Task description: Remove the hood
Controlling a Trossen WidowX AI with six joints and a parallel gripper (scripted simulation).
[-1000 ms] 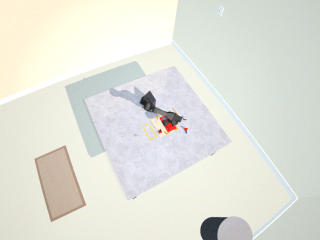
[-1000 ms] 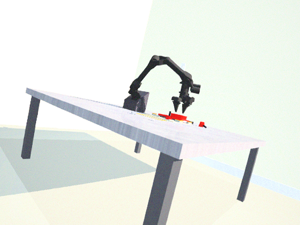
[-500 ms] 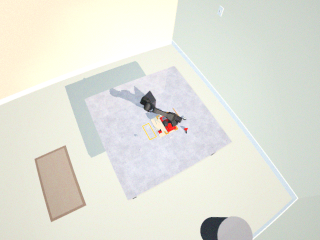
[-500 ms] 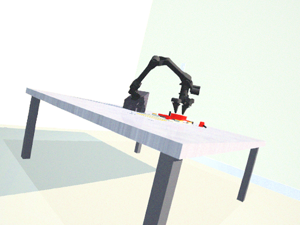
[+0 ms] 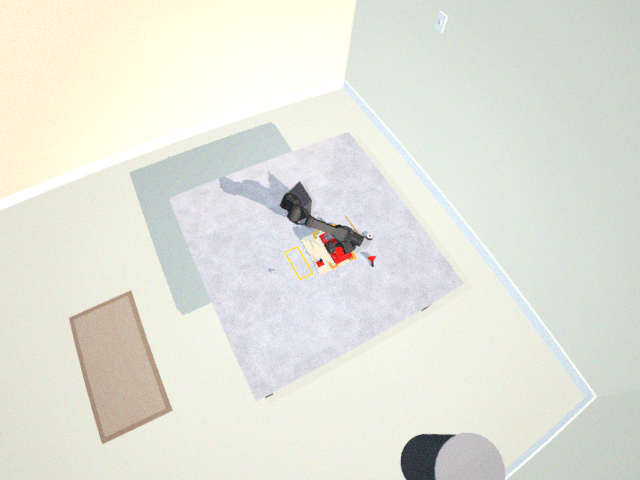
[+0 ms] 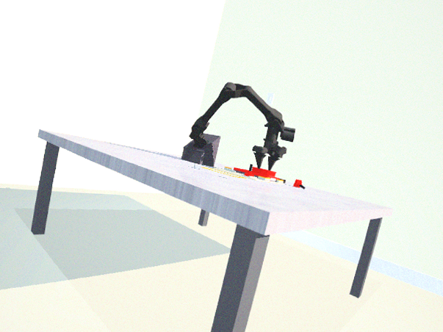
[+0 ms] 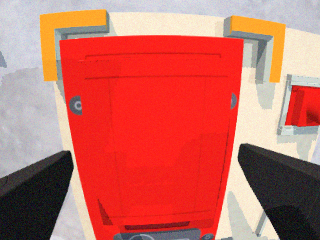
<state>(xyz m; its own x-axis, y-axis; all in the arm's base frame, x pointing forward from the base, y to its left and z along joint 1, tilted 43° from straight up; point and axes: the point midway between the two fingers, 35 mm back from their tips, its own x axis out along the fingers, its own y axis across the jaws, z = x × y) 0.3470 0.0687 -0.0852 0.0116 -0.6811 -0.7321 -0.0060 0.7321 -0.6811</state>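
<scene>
Now: the hood 1 cm below my gripper tip. The rest, counted from my gripper tip: thin stick 11 cm behind, 16 cm to the left, 4 cm below.
</scene>
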